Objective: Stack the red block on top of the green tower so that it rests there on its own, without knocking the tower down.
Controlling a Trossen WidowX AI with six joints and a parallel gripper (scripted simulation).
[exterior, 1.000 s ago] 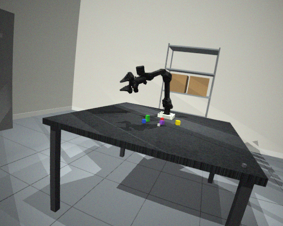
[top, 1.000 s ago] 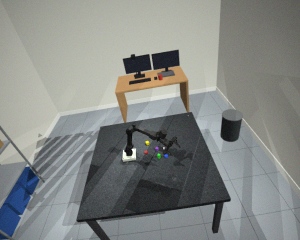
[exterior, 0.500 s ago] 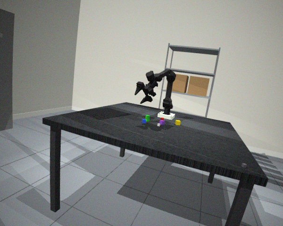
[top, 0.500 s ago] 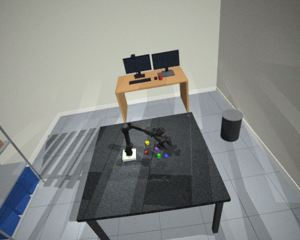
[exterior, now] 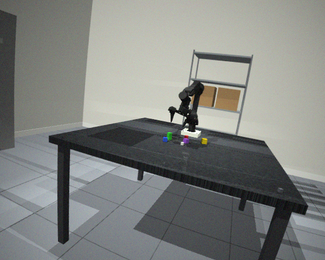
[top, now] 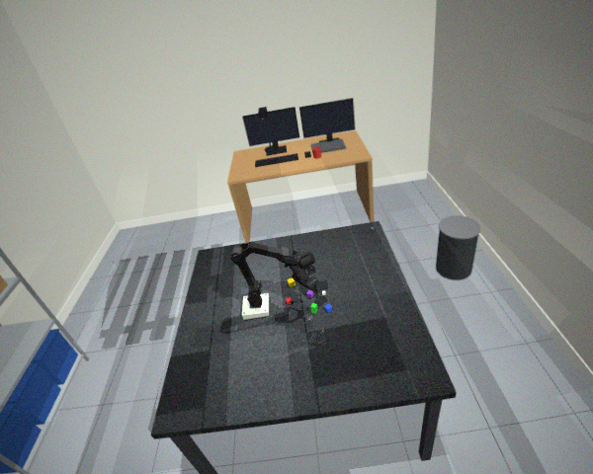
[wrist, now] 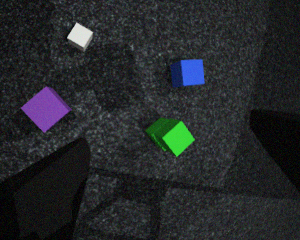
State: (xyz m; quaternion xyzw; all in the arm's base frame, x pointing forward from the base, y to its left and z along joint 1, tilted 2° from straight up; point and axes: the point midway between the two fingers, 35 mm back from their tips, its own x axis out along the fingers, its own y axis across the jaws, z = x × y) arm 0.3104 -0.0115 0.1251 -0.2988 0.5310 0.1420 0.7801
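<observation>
The red block lies 15 cm behind my gripper tip, 4 cm to the left of it and 10 cm below it. Round my gripper tip: purple block 3 cm behind, 8 cm to the left, 10 cm below; small white block 5 cm ahead, 8 cm to the left, 11 cm below; blue block 7 cm ahead, 4 cm to the right, 10 cm below.
</observation>
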